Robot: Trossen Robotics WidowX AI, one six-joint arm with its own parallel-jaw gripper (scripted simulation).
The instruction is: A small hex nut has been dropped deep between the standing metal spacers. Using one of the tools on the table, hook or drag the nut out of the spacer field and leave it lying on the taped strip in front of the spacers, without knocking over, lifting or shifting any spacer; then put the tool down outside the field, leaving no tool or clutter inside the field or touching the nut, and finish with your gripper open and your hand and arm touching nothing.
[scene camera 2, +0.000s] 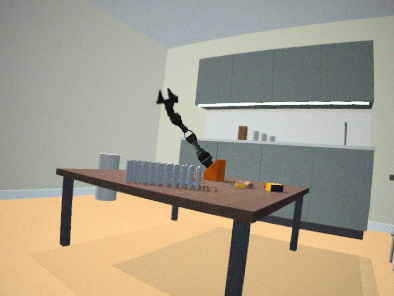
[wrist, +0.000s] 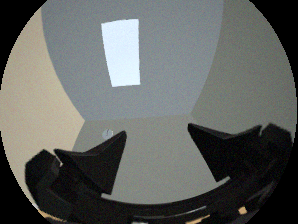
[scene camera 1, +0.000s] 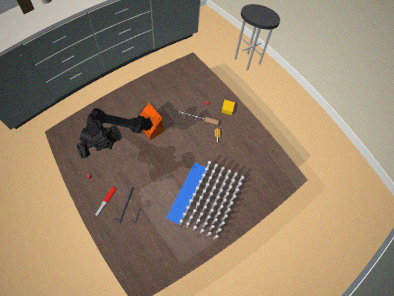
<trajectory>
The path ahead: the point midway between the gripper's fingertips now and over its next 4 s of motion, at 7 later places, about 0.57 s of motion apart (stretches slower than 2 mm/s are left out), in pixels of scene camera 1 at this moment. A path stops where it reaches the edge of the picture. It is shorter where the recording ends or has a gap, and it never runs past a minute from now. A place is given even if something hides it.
My gripper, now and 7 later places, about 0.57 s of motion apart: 94,141; 162,180; 181,180; 198,167; 217,127; 211,115; 209,114; 208,114
</trajectory>
